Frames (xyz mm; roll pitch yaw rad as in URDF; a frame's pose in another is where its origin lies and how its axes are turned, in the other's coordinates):
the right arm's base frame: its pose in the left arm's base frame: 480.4 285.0 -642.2 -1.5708 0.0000 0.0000
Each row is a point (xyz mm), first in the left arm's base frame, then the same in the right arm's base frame.
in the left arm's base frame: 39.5 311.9 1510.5
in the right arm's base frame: -440.9 -2152.7 26.9
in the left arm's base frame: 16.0 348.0 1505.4
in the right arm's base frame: -464.4 -2147.6 63.0
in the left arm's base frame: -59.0 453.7 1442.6
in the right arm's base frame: -539.4 -2084.8 168.7
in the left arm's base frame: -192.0 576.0 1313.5
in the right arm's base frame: -672.4 -1955.7 291.0
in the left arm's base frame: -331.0 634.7 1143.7
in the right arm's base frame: -811.4 -1785.9 349.7
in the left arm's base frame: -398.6 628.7 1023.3
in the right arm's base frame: -879.0 -1665.5 343.7
